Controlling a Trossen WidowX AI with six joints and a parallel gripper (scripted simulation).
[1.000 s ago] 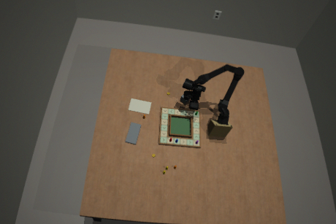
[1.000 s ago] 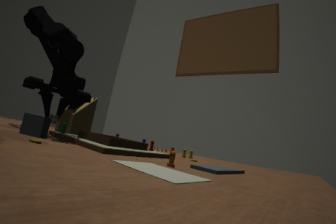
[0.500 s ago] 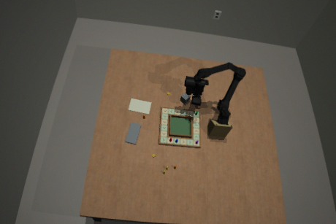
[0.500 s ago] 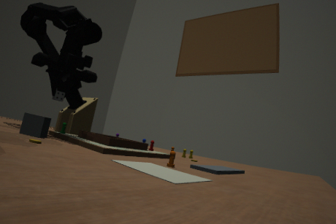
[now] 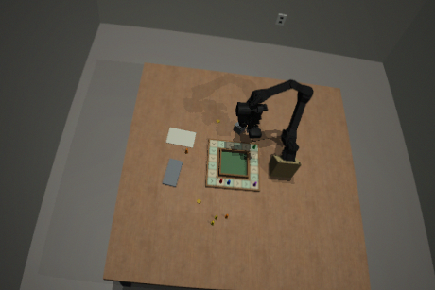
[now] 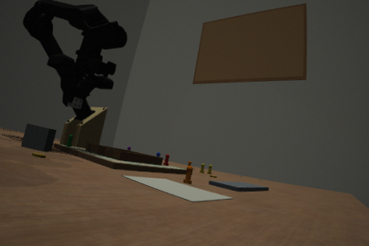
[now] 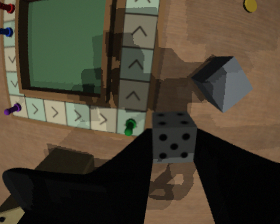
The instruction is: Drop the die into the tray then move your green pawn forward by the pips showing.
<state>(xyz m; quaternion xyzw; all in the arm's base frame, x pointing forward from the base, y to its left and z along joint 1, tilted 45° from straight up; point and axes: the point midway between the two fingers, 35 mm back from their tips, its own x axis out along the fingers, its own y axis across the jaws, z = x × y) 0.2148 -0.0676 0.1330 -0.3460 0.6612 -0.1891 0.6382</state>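
Right now the green pawn is 10 cm below my gripper tip, 5 cm behind it and 4 cm to the left of it. Round my gripper tip: green felt tray 16 cm to the left, 12 cm below, 5 cm ahead; then grey box 10 cm below, 8 cm to the right, 4 cm ahead; then white die right at my gripper tip.
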